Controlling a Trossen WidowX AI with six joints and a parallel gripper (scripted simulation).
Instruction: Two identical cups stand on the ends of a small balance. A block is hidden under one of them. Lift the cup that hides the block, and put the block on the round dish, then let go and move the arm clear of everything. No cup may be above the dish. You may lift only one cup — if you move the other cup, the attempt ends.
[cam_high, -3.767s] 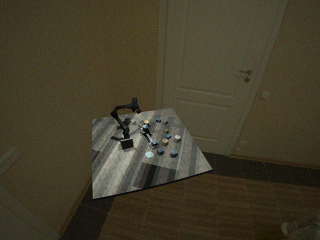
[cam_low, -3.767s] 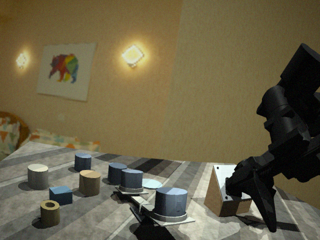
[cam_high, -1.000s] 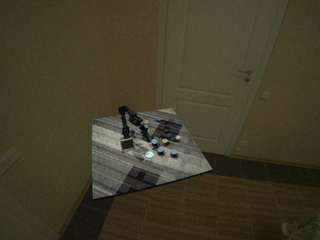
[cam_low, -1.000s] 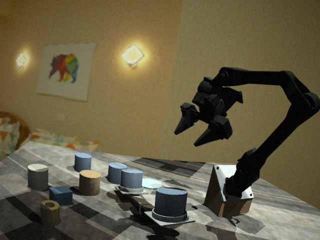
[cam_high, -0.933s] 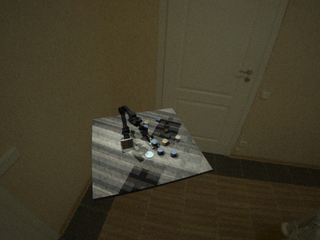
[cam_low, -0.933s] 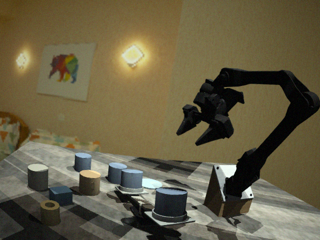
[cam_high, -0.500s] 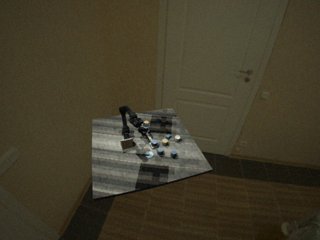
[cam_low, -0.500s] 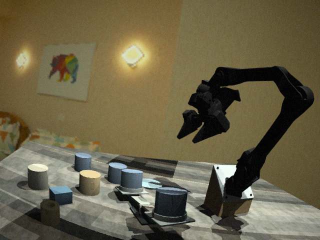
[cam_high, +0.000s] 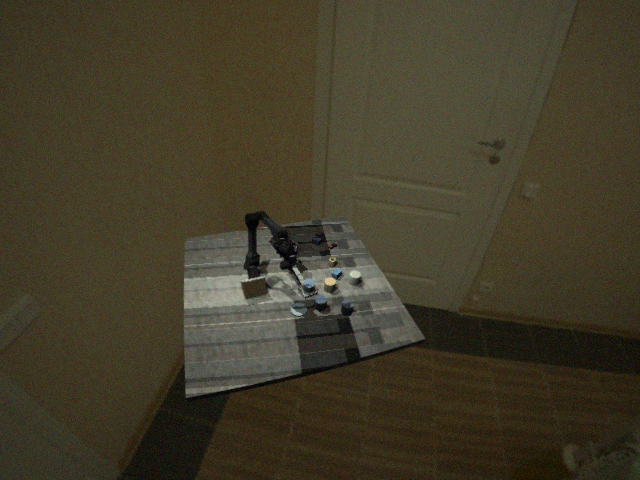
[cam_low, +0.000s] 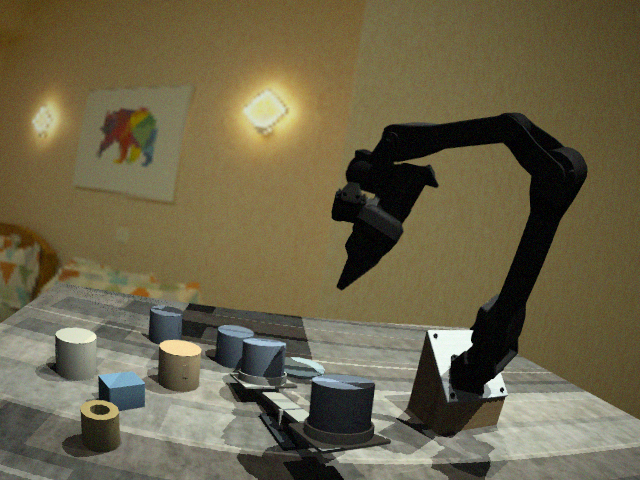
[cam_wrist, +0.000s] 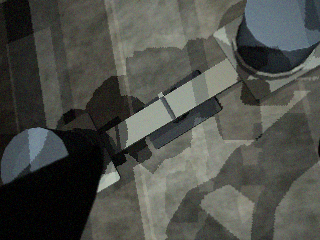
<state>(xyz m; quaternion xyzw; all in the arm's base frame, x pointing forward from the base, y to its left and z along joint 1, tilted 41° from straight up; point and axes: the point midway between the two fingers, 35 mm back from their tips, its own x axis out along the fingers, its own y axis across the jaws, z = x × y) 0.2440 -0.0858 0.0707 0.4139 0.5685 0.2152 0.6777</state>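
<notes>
Right now the grey block is 170 mm below my gripper tip, 90 mm ahead of it and 60 mm to the right of it. Also, from my gripper tip: balance beam 180 mm below, 70 mm to the left, 50 mm ahead; then pale round dish 210 mm below, 190 mm to the right, 20 mm ahead; then balance 190 mm below, 70 mm to the left, 50 mm ahead.
</notes>
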